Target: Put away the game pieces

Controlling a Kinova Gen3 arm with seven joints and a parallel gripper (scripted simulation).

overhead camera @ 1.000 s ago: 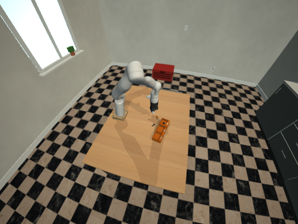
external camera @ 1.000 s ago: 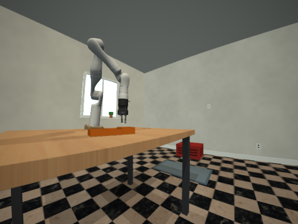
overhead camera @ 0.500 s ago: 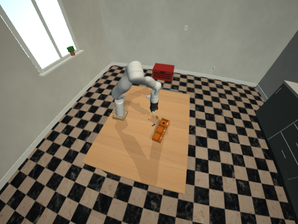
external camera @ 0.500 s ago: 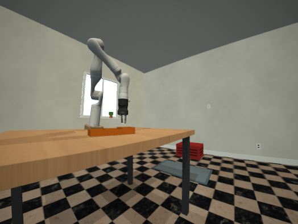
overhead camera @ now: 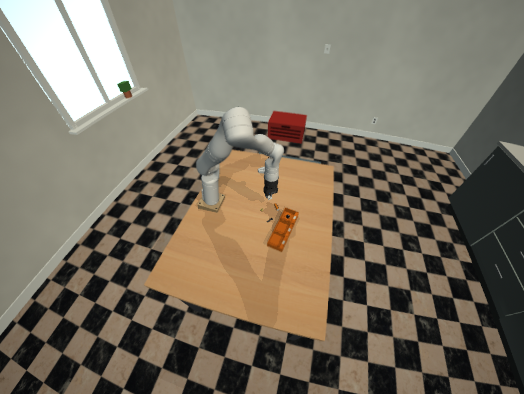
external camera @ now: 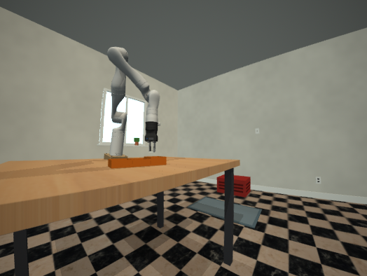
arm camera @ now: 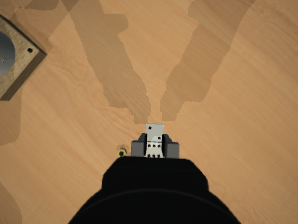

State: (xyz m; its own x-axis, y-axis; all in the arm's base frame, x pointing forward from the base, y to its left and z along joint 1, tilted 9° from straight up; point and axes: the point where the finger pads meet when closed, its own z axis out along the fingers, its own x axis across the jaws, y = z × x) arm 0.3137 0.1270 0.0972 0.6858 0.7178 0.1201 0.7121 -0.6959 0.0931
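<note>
Right now the white domino is 1 cm below my hand. From my hand the other things lie so: orange battery: 6 cm ahead, 2 cm to the right, 7 cm below; then brass nut: 2 cm behind, 7 cm to the right, 7 cm below; then black screw: 6 cm ahead, 12 cm to the right, 7 cm below.
</note>
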